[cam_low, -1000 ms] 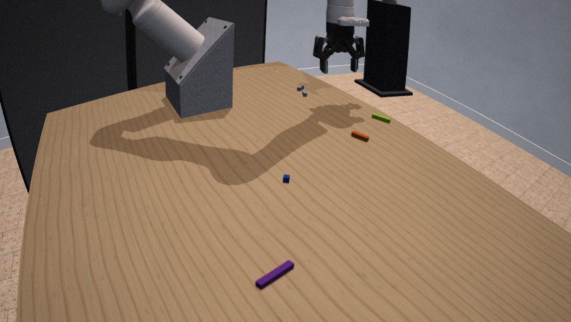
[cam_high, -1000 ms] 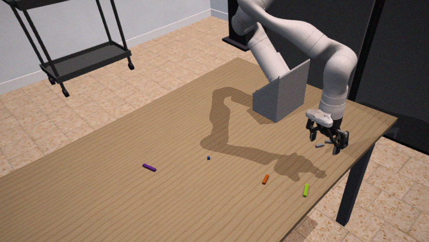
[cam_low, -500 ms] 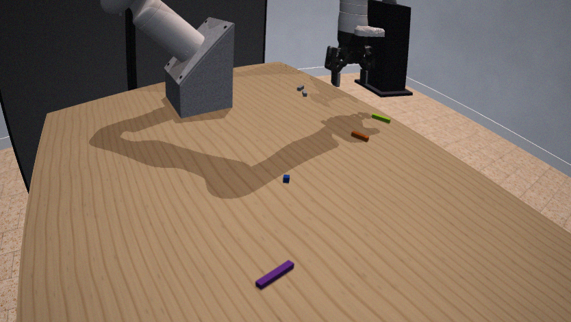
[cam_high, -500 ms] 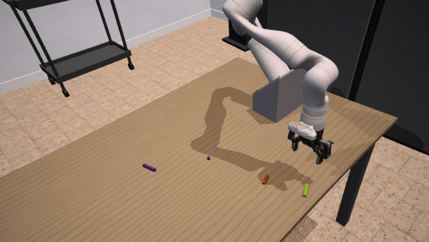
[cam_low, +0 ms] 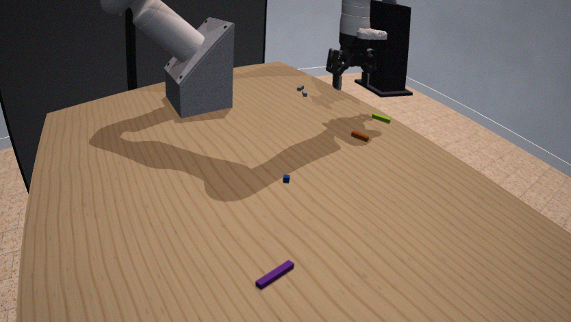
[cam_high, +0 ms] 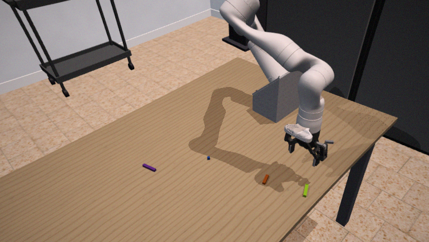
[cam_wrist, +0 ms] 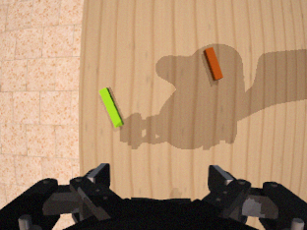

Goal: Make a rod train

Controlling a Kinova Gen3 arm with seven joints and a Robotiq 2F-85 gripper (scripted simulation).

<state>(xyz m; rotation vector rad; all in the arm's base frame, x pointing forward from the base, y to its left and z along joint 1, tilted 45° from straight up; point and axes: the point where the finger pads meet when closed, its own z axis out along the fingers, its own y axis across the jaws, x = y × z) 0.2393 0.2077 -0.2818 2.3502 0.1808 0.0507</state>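
Right now my hand is 120 mm short of the orange rod, 70 mm above it and 50 mm to the left of it. The rest, counted from my hand: lime rod (70 mm to the left, 70 mm below, 50 mm ahead); purple rod (420 mm ahead, 380 mm to the right, 70 mm below); blue rod (270 mm to the right, 220 mm ahead, 70 mm below).
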